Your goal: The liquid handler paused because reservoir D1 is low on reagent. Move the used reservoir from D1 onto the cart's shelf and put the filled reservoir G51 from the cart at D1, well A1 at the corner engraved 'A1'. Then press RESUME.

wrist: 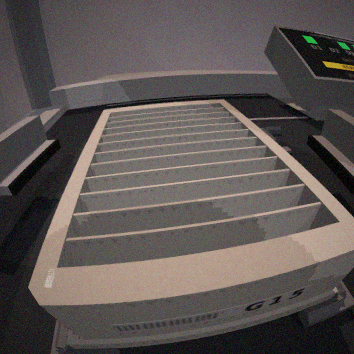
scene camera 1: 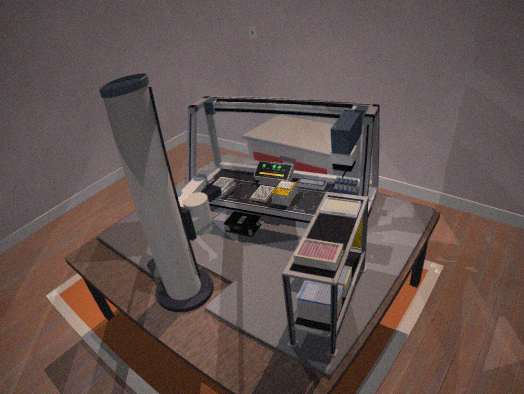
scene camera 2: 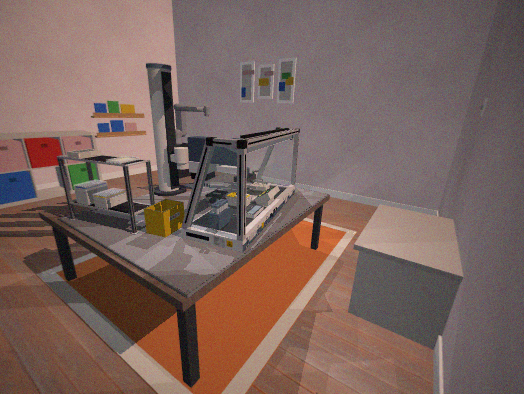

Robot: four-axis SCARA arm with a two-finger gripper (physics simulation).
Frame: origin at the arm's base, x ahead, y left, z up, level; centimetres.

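Seen in the pictures: gripper, between the fingertips: (wrist: 179, 122) (scene camera 1: 224, 181) (scene camera 2: 262, 185); arm's base, origin of its link: (scene camera 1: 184, 290) (scene camera 2: 169, 191).
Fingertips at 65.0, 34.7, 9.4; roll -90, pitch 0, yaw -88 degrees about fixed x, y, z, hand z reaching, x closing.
Observation:
Pixels of each thing's middle, then the offset from my fingertips to it, as dx, dy, dz. "spot": a spot on its surface instead.
- used reservoir, middle of its body: (wrist: 179, 172) (scene camera 1: 222, 185) (scene camera 2: 259, 186) -2.2, -0.1, -1.6
- cart, middle of its body: (scene camera 1: 331, 270) (scene camera 2: 109, 190) -40.3, -90.4, +9.7
- red-striped reservoir, middle of its body: (scene camera 1: 318, 253) (scene camera 2: 84, 153) -52.9, -93.7, +28.5
- tilted screen, a spot on its surface: (wrist: 327, 52) spot: +15.7, -16.6, +3.6
- white plate, middle of its body: (scene camera 1: 263, 193) +3.1, -24.3, -2.4
- yellow-topped rack, middle of its body: (scene camera 1: 284, 192) (scene camera 2: 238, 199) +5.8, -36.4, +0.1
- dark head, a spot on its surface: (scene camera 1: 345, 132) spot: +4.9, -72.1, +39.7
- black block, middle of its body: (scene camera 1: 242, 223) (scene camera 2: 217, 196) -19.4, -29.1, -5.3
- yellow bin, middle of its body: (scene camera 1: 345, 236) (scene camera 2: 165, 217) -8.9, -79.2, -1.3
The used reservoir (scene camera 1: 225, 183) (wrist: 190, 285), a pale tray with cross walls marked G15, stands at the left end of the deck and looks almost empty. My gripper (wrist: 179, 122) is open, with one finger out on either side of the reservoir and a gap on both sides; its fingertips are hard to make out in the scene views. The cart (scene camera 1: 289, 310) (scene camera 2: 130, 200) carries a red-striped reservoir (scene camera 1: 318, 251) at the near end of its top and a pale yellow one (scene camera 1: 342, 205) at the far end; I cannot read G51 on either. The tilted screen (scene camera 1: 273, 172) (wrist: 327, 52) shows green squares and a yellow bar.
A white plate (scene camera 1: 262, 193) and a yellow-topped rack (scene camera 1: 284, 190) stand mid-deck. The machine's frame (scene camera 1: 290, 107) (scene camera 2: 241, 195) surrounds the deck, with a dark head (scene camera 1: 345, 132) at the right. A black block (scene camera 1: 242, 224) lies in front. A yellow bin (scene camera 2: 159, 220) stands beside the cart.

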